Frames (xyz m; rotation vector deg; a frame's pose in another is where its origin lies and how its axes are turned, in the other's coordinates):
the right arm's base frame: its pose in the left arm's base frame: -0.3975 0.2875 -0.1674 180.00 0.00 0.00
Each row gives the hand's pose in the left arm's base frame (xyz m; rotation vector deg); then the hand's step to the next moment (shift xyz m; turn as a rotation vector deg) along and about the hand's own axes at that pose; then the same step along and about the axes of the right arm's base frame.
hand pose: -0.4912 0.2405 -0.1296 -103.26 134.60 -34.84
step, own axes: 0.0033 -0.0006 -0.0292 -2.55 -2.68 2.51
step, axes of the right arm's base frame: -0.0101 -0.0038 -0.0274 3.97 -1.25 1.64
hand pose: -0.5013 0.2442 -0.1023 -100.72 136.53 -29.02
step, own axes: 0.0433 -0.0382 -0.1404 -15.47 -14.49 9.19
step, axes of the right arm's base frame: -0.0218 0.0249 -0.1482 20.64 -9.15 4.92
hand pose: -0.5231 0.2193 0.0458 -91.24 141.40 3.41
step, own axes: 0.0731 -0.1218 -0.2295 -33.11 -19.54 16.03
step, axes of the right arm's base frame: 0.0472 0.1494 -0.2198 33.24 -23.85 7.85
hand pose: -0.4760 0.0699 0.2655 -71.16 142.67 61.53
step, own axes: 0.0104 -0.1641 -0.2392 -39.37 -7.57 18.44
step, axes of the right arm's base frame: 0.1557 0.2305 -0.0829 27.91 -34.18 0.55
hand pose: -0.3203 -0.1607 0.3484 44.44 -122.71 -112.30
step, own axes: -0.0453 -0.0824 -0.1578 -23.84 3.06 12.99
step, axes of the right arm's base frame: 0.1299 0.1216 0.0457 13.99 -22.47 -6.75
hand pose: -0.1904 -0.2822 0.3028 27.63 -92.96 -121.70
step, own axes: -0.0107 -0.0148 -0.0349 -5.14 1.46 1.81
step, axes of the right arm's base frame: 0.0252 0.0196 0.0231 3.62 -3.85 -1.97
